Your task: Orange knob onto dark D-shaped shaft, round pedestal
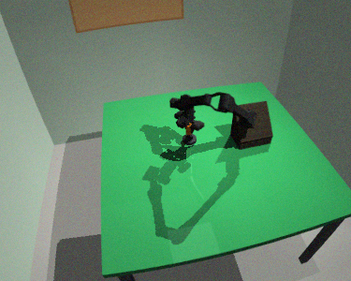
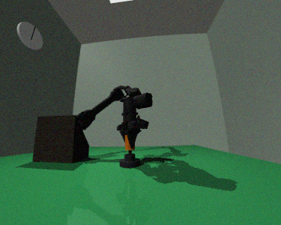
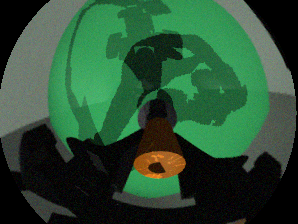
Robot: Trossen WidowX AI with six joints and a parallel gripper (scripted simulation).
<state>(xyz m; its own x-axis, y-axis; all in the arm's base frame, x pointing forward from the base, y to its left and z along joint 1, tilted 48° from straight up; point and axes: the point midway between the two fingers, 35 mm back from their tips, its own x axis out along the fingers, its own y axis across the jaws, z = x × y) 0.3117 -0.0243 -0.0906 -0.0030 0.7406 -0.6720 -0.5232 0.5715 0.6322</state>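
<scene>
The orange knob lies 20 mm above my gripper tip. The rest, counted from my gripper tip: dark round pedestal (40 mm below).
</scene>
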